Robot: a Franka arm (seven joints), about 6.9 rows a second.
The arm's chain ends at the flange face. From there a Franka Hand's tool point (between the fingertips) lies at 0.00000 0.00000 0.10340 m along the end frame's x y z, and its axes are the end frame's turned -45 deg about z.
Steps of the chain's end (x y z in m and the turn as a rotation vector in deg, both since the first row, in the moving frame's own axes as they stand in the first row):
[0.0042 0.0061 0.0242 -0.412 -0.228 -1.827]
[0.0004 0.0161 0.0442 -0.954 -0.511 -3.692]
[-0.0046 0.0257 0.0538 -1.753 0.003 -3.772]
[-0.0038 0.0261 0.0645 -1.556 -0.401 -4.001]
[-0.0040 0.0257 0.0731 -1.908 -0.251 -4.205]
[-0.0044 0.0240 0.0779 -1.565 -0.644 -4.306]
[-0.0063 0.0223 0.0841 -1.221 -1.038 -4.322]
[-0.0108 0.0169 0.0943 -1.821 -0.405 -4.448]
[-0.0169 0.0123 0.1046 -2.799 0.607 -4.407]
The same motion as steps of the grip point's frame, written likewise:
[-0.0022 0.0075 0.0242 -0.130 -0.453 -1.827]
[-0.0130 0.0123 0.0442 -0.313 -1.036 -3.692]
[-0.0236 0.0172 0.0538 -1.242 -1.237 -3.772]
[-0.0236 0.0173 0.0645 -0.817 -1.384 -4.001]
[-0.0237 0.0176 0.0730 -1.172 -1.527 -4.205]
[-0.0229 0.0151 0.0779 -0.651 -1.562 -4.306]
[-0.0231 0.0117 0.0841 -0.129 -1.597 -4.322]
[-0.0224 0.0062 0.0942 -1.001 -1.574 -4.448]
[-0.0233 0.0012 0.1045 -2.408 -1.550 -4.407]

